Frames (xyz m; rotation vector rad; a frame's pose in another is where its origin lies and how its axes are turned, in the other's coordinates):
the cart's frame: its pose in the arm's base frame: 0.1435 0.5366 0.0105 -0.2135 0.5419 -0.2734
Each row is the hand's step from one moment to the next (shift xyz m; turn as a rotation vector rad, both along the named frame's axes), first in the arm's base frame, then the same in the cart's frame.
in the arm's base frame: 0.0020 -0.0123 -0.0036 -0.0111 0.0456 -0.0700
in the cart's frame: 0.0072 -0.0102 -0.0035 0.0101 0.0597 -0.0586
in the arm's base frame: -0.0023 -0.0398 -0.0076 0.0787 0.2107 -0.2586
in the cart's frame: 0.0141 -0.0359 -0.0127 0.1226 0.2841 -0.1474
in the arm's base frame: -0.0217 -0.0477 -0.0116 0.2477 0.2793 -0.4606
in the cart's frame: 0.0025 -0.0461 -0.0274 0.3366 0.4370 -0.2174
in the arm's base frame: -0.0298 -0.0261 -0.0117 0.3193 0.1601 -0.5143
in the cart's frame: -0.0108 -0.0273 -0.0290 0.4581 0.3535 -0.2393
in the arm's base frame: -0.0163 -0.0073 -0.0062 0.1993 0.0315 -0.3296
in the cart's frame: -0.0082 -0.0084 -0.0148 0.3113 0.1585 -0.1653
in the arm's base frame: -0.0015 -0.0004 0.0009 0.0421 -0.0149 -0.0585
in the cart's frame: -0.0015 -0.0009 -0.0001 0.0671 0.0102 -0.0284
